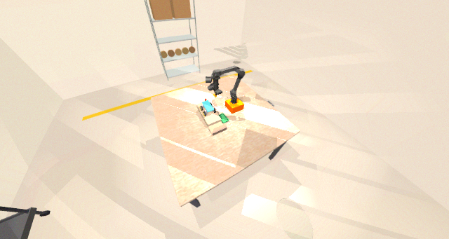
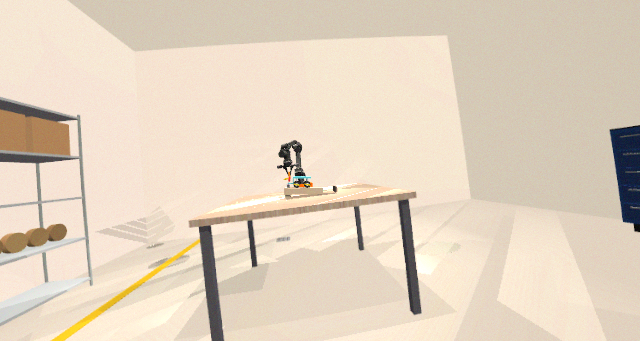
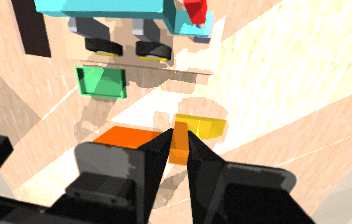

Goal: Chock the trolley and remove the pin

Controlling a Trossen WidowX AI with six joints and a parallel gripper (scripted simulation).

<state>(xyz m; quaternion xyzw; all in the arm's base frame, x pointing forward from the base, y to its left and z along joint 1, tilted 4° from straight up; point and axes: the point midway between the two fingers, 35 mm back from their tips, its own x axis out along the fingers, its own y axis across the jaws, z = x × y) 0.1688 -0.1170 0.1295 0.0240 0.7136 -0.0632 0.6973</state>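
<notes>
The red-headed stop pin lies 120 mm ahead of my gripper tip, 40 mm below it and 20 mm to the right of it. Round my gripper tip: yellow chock 20 mm to the right, 10 mm below; green tray 210 mm to the left, 180 mm below, 50 mm ahead; blue trolley 150 mm ahead, 80 mm to the left, 60 mm below.
</notes>
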